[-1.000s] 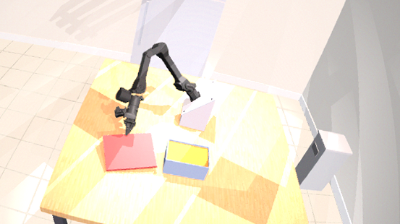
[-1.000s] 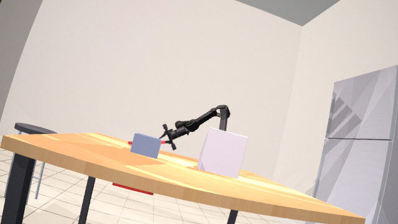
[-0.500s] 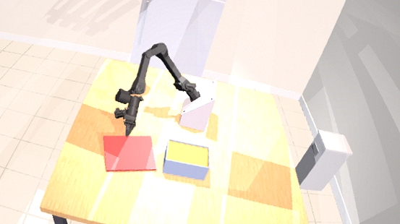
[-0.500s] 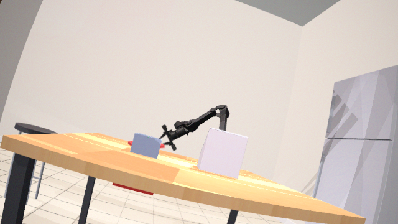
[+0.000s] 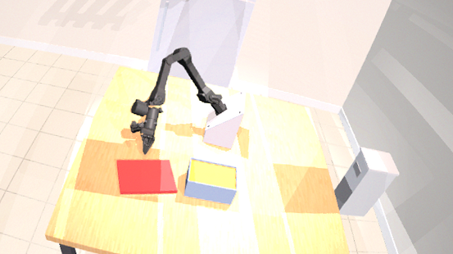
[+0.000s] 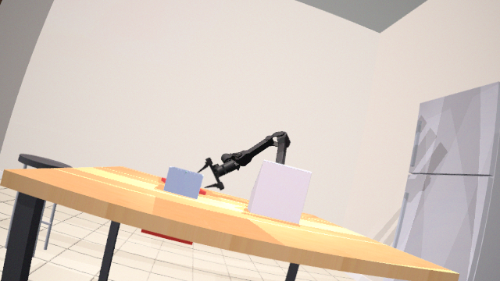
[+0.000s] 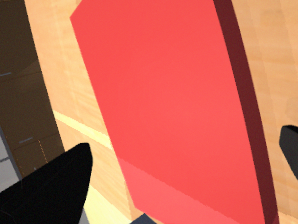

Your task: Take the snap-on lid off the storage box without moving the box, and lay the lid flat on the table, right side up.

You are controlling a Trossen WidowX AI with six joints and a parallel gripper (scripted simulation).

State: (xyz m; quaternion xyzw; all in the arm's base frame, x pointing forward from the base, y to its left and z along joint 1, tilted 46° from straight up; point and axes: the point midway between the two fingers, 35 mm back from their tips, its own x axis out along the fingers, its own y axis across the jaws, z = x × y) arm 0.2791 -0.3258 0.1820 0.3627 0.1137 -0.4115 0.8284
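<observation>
My gripper tip is 90 mm short of the lid, 20 mm to the right of it and 50 mm above it. Also, from my gripper tip: storage box 100 mm ahead, 300 mm to the left, 10 mm below.
</observation>
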